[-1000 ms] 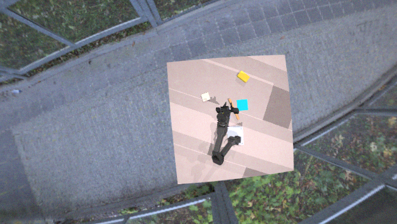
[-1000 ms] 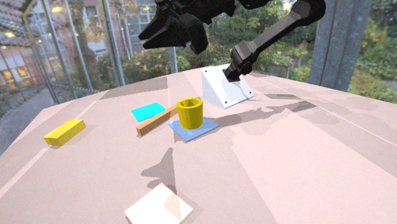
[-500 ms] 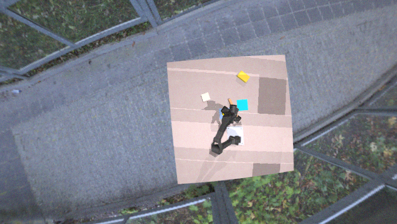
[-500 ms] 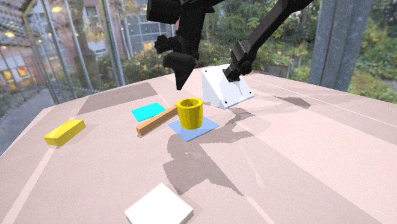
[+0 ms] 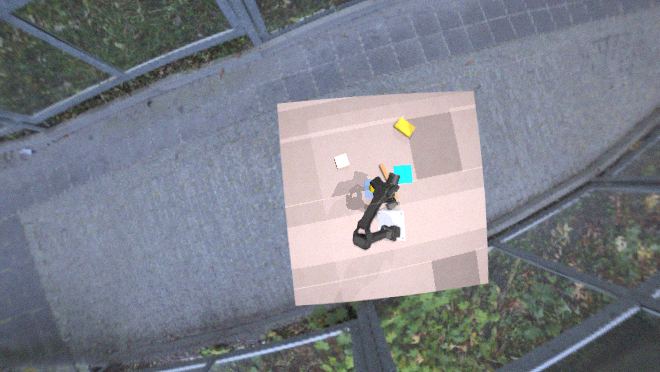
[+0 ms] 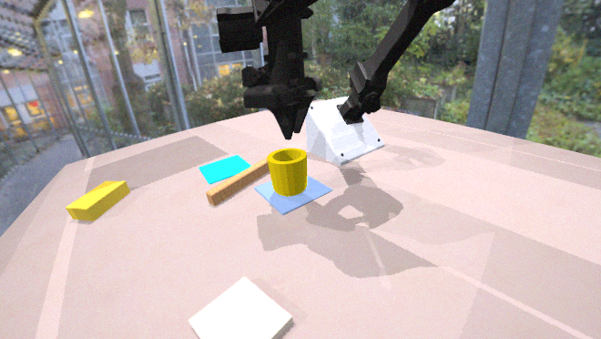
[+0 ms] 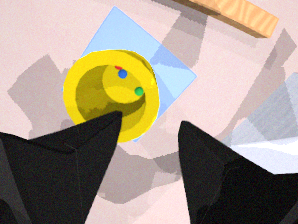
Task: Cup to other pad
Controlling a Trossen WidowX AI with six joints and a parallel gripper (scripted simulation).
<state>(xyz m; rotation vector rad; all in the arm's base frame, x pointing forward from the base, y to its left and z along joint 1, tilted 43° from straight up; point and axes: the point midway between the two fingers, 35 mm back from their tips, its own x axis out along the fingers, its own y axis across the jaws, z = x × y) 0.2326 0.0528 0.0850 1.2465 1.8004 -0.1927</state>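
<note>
My gripper tip is now 20 mm short of the yellow cup, 20 mm to the right of it and 60 mm above it. Also, from my gripper tip: wooden bar: 70 mm ahead, 70 mm to the right, 100 mm below; light blue pad: 20 mm ahead, 20 mm to the left, 110 mm below; cyan pad: 110 mm ahead, 170 mm to the right, 110 mm below.
</note>
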